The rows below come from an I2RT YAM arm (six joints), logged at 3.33 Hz.
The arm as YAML. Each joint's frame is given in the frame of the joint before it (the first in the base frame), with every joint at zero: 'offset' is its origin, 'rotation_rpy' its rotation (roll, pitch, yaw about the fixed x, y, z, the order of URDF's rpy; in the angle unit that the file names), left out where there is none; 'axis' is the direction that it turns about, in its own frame. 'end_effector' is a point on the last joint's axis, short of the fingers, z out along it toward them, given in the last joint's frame.
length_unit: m
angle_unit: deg
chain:
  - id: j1
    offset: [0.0, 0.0, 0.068]
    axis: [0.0, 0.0, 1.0]
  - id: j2
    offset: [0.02, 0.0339, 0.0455]
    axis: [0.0, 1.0, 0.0]
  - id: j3
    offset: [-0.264, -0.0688, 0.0]
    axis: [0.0, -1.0, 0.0]
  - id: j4
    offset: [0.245, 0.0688, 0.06]
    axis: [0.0, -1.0, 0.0]
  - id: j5
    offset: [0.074, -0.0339, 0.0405]
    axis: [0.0, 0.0, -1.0]
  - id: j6
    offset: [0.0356, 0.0, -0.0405]
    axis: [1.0, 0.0, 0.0]
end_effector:
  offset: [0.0, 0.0, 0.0]
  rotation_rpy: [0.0, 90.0, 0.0]
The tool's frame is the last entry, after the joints.
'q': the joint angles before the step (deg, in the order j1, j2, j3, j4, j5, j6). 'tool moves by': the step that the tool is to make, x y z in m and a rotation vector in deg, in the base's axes. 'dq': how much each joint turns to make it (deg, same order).
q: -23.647, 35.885, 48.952, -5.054, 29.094, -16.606
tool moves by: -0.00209, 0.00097, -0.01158, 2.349, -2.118, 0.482
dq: 0.005, -1.686, -2.692, 0.316, -0.073, 3.476
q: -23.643, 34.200, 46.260, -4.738, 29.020, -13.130
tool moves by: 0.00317, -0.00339, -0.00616, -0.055, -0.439, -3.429
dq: -0.005, 0.507, -1.759, 2.887, 3.410, -0.384
